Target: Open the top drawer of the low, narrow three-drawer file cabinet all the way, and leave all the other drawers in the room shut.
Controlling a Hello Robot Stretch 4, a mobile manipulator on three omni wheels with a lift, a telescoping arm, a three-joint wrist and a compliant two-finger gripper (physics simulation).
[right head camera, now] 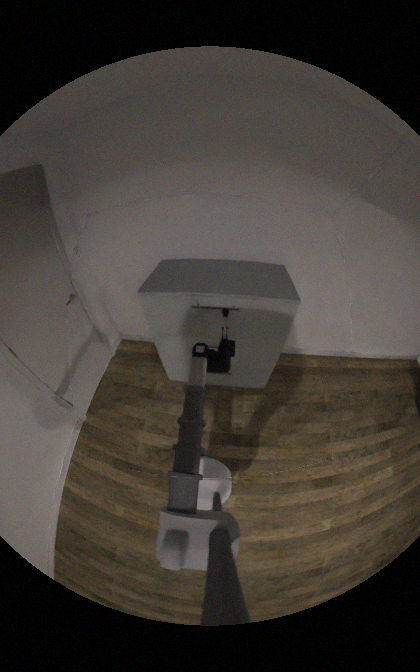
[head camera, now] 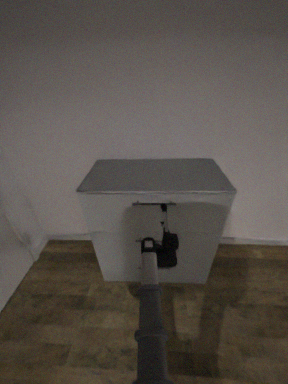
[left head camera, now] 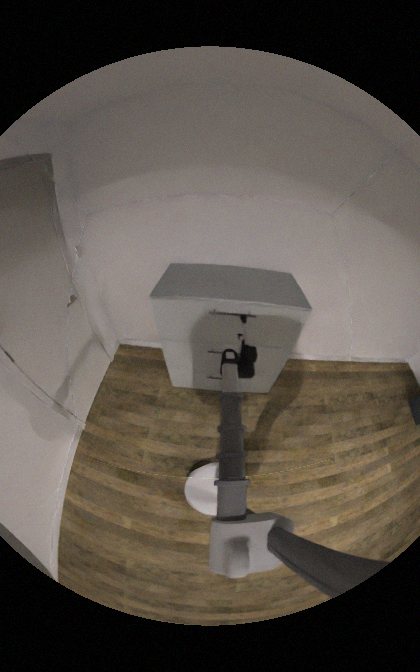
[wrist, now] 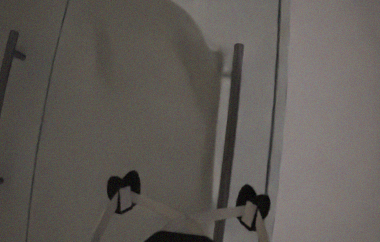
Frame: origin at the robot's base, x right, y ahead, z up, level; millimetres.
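Seen in the pictures: gripper, fingertip midpoint: (head camera: 163,212) (wrist: 188,192).
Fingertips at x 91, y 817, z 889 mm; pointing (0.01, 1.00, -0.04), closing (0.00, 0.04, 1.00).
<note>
A point is followed by its place in that frame.
The low file cabinet (head camera: 152,176) {y 1047, x 39, z 1001 mm} (left head camera: 230,285) (right head camera: 220,277) stands against the wall, its drawer fronts flush and shut. The top drawer's dark bar handle (head camera: 147,204) {y 846, x 1, z 930 mm} (left head camera: 224,313) (right head camera: 206,307) (wrist: 231,125) {y 845, x 14, z 927 mm} runs across its front. My gripper (head camera: 163,215) {y 817, x 91, z 889 mm} (left head camera: 242,327) (right head camera: 224,321) (wrist: 188,192) {y 817, x 91, z 889 mm} is open at the top drawer, near the right part of the handle. In the wrist view the bar passes between the two fingertips, nearer the right one. Whether the fingertips reach as deep as the bar is unclear. The second drawer's handle (left head camera: 214,351) (wrist: 7,72) {y 851, x -25, z 609 mm} is partly hidden by my arm and wrist.
My telescoping arm (head camera: 150,310) {y 289, x 0, z 1010 mm} (left head camera: 231,440) (right head camera: 189,435) extends over the wooden floor (head camera: 90,330) {y 553, x -454, z -28 mm} to the cabinet. A round white object (left head camera: 200,490) (right head camera: 217,482) is below the arm. A wall with a grey panel (left head camera: 25,250) is at the left. A dark object (left head camera: 416,407) shows at the right edge.
</note>
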